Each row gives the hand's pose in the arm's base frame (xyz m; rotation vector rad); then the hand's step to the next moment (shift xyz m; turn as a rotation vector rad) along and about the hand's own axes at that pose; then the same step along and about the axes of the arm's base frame.
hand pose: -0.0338 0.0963 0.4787 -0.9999 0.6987 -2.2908
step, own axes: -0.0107 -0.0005 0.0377 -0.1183 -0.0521 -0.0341
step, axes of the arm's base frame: 0.0351 -0.0017 0.0173 0.0284 0.1227 -0.0448
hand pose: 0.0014 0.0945 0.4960 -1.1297 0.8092 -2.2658
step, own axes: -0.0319 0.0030 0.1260 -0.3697 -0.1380 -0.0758
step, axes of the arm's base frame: 0.1217 -0.0185 0.0417 0.1179 0.3569 -0.1421
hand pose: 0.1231 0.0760 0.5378 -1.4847 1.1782 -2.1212
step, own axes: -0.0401 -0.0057 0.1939 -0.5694 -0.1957 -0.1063
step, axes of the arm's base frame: 0.1893 -0.0583 0.0041 0.1873 0.5345 -0.2304
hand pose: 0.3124 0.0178 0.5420 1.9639 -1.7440 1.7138
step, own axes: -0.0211 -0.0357 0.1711 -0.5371 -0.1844 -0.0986
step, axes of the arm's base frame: 0.1461 -0.0763 -0.0618 0.1776 0.5031 -0.2181
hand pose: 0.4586 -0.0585 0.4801 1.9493 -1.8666 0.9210
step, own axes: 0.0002 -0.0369 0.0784 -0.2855 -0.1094 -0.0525
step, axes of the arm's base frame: 0.0550 -0.0435 -0.0509 0.1054 0.2688 -0.1133
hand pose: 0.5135 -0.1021 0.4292 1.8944 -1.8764 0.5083
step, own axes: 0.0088 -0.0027 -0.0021 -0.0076 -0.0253 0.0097
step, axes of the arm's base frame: 0.0030 -0.0063 0.0064 0.0248 0.0011 -0.0133
